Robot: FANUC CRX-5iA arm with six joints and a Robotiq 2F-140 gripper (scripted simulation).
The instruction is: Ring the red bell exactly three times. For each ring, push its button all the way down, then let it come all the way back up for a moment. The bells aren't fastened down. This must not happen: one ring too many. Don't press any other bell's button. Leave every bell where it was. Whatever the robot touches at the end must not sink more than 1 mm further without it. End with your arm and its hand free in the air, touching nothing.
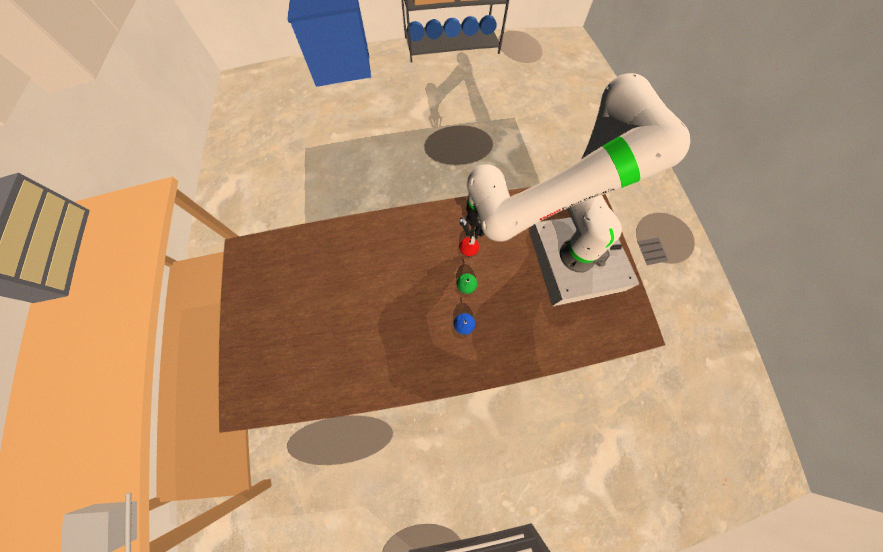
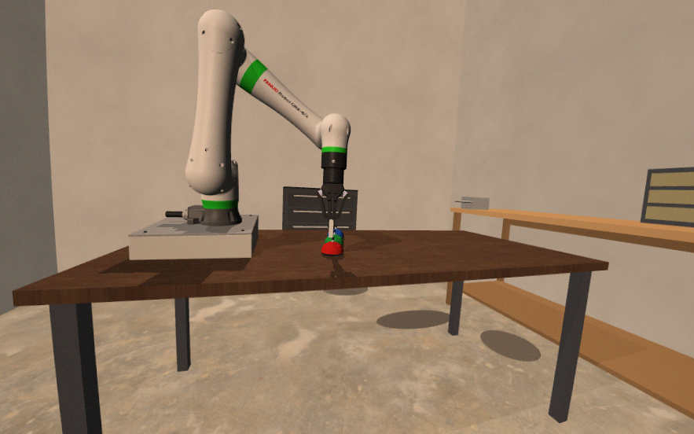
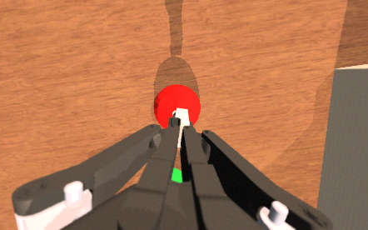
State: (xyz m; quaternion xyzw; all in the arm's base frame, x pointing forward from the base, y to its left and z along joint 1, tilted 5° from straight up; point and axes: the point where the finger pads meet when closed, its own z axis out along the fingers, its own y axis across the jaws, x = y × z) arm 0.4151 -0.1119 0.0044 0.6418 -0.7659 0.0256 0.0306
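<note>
Now: hand 60 mm above the red bell and 10 mm short of it. Also, from my hand: blue bell: 330 mm to the left, 70 mm ahead, 60 mm below; green bell: 160 mm to the left, 60 mm below, 40 mm ahead.
</note>
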